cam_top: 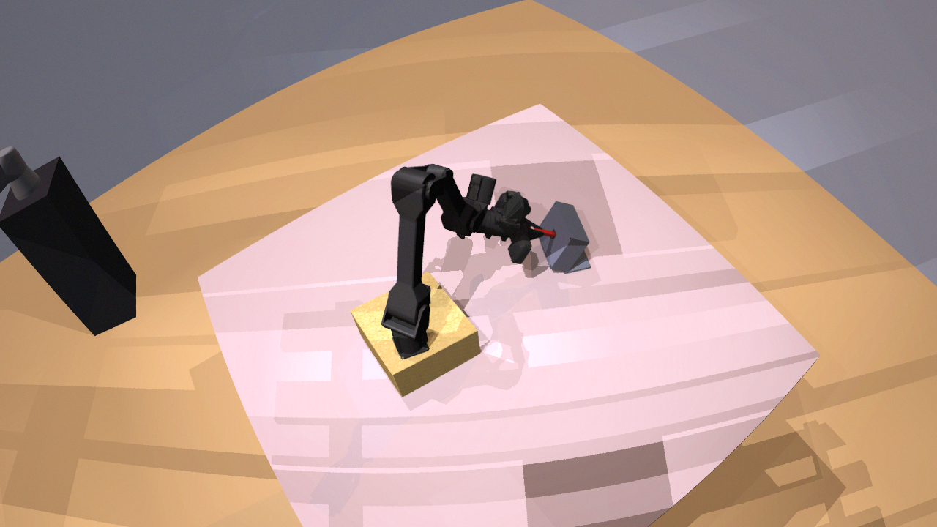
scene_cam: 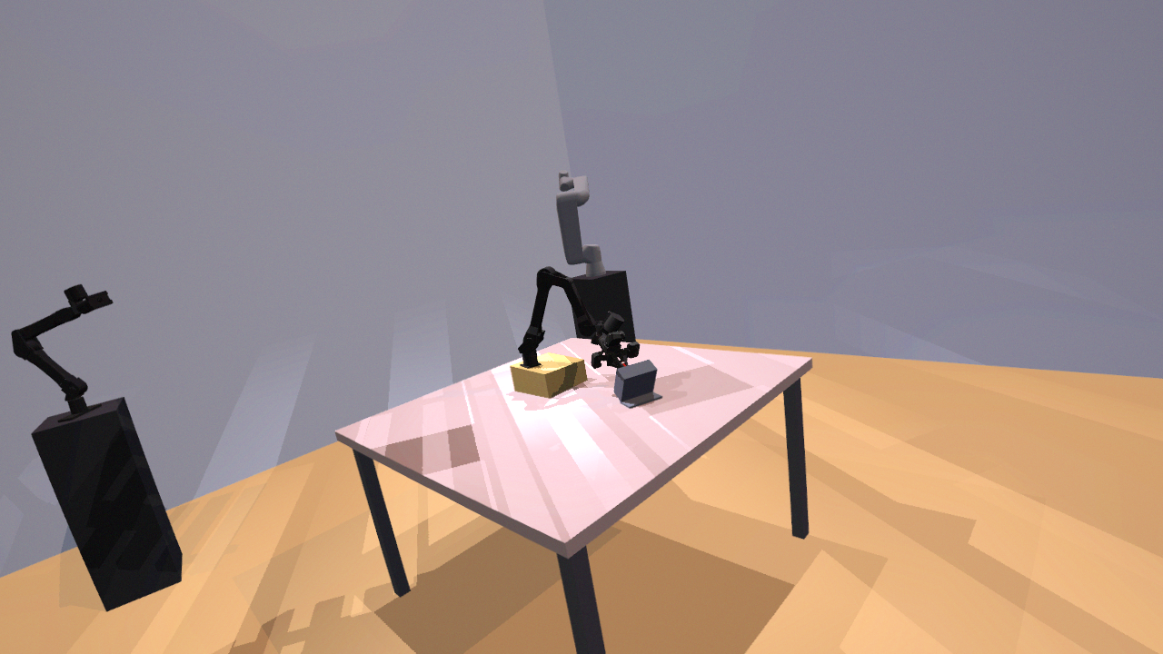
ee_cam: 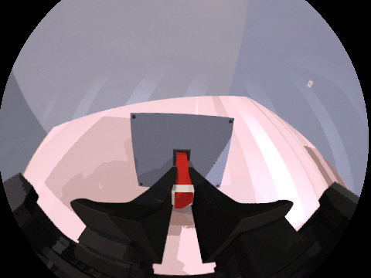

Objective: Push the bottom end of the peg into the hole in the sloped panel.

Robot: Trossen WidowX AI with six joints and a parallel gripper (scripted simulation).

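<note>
Now: the grey sloped panel 5 cm ahead of my gripper tip, 3 cm below it and 1 cm to the right of it. From my gripper tip the other things lie so: red peg (1 cm behind, 1 cm above).
</note>
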